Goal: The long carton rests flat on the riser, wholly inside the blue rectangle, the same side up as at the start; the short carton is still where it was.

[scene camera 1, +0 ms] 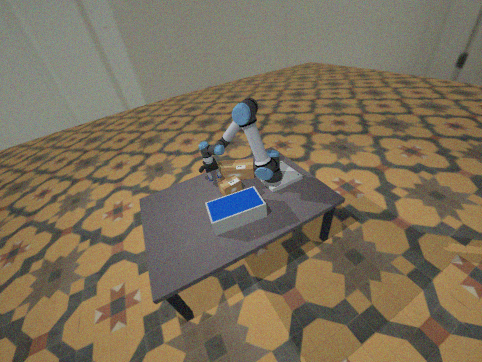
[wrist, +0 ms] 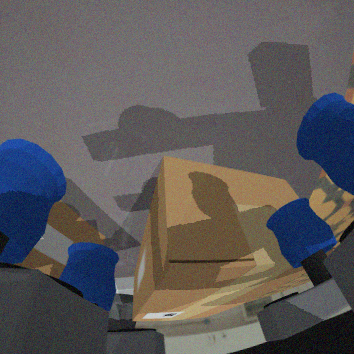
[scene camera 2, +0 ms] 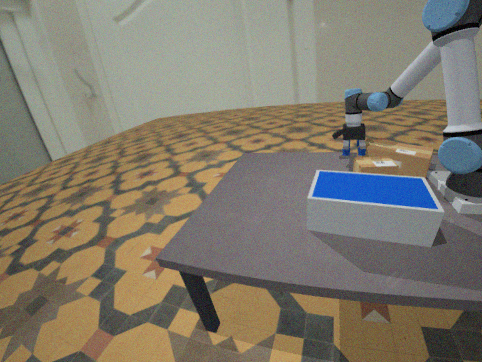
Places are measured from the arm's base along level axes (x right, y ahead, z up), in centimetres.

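Pixels of known places: hand, tool point: (scene camera 1: 213, 174) (wrist: 190, 207) (scene camera 2: 353, 150); arm's base, link origin: (scene camera 1: 272, 177) (wrist: 113, 298) (scene camera 2: 467, 187).
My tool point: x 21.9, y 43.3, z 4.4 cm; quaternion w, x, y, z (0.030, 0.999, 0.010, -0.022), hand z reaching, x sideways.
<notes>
Ahead of a thing's pixels: the offset from my tool point to its top centre. Level surfaces: height alone.
The long carton @(dx +0.4, dy -18.9, dz +2.4 cm) (scene camera 1: 245, 173) (scene camera 2: 417, 159) (wrist: 175, 240) stands on the table at the back, label up, near the arm's base. The short carton @(dx -19.1, dy -8.7, dz +2.4 cm) (scene camera 1: 230, 186) (scene camera 2: 374, 168) sits between it and the riser; a part of it shows at the left in the wrist view (wrist: 77, 227). The grey riser @(dx -45.0, dy -5.3, dz +4.3 cm) (scene camera 1: 240, 220) (scene camera 2: 370, 220) carries the blue rectangle @(dx -45.0, dy -5.3, dz +4.3 cm) (scene camera 1: 236, 204) (scene camera 2: 372, 189), with no carton on it. My gripper (scene camera 1: 214, 177) (scene camera 2: 353, 152) (wrist: 187, 207) is open: four blue suction cups hang above the table beside the cartons' ends, holding nothing.
The arm's white base plate (scene camera 1: 290, 179) (scene camera 2: 470, 205) stands on the table @(dz -7.8 cm) (scene camera 1: 175, 240) (scene camera 2: 250, 225), right of the cartons in both scene views. The arm reaches over from it to the gripper. The table's far edge runs behind the gripper.
</notes>
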